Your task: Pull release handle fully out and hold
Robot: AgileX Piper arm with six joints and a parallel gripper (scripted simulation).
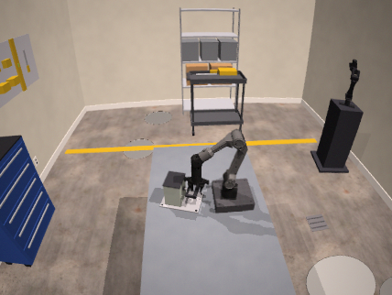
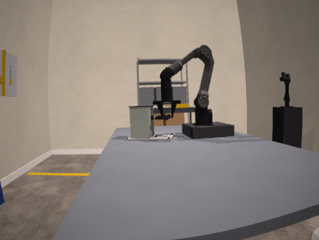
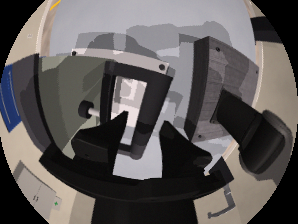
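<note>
The base plate lies 90 mm ahead of my hand, 10 mm to the right of it and 100 mm below it.
</note>
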